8 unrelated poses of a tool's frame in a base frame.
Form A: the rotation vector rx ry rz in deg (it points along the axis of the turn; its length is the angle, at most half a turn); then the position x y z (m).
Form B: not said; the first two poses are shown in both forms.
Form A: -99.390, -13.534, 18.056, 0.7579, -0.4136, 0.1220
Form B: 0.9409, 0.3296, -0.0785, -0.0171, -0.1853, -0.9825, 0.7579, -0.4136, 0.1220
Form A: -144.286, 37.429, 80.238, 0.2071, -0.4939, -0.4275
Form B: 0.4577, -0.2855, -0.8420, -0.4617, -0.8856, 0.0493, 0.2071, -0.4939, -0.4275
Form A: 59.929, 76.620, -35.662, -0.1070, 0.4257, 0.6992
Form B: 0.1781, 0.1938, -0.9647, 0.8630, 0.4404, 0.2478, -0.1070, 0.4257, 0.6992
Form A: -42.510, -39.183, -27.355, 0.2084, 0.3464, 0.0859
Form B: 0.6868, -0.1559, 0.7099, 0.6127, 0.6496, -0.4502, 0.2084, 0.3464, 0.0859
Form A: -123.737, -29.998, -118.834, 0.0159, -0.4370, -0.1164
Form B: 0.0121, 0.1747, 0.9845, 0.3135, -0.9356, 0.1622, 0.0159, -0.4370, -0.1164
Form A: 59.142, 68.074, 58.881, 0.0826, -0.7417, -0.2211
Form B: 0.0892, 0.9735, -0.2107, -0.0682, 0.2170, 0.9738, 0.0826, -0.7417, -0.2211
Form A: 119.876, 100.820, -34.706, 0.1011, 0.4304, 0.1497
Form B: 0.1421, 0.8395, -0.5244, 0.9844, -0.1753, -0.0138, 0.1011, 0.4304, 0.1497
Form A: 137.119, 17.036, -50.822, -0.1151, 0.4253, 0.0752
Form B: 0.7560, 0.0115, -0.6545, 0.3853, -0.8161, 0.4307, -0.1151, 0.4253, 0.0752
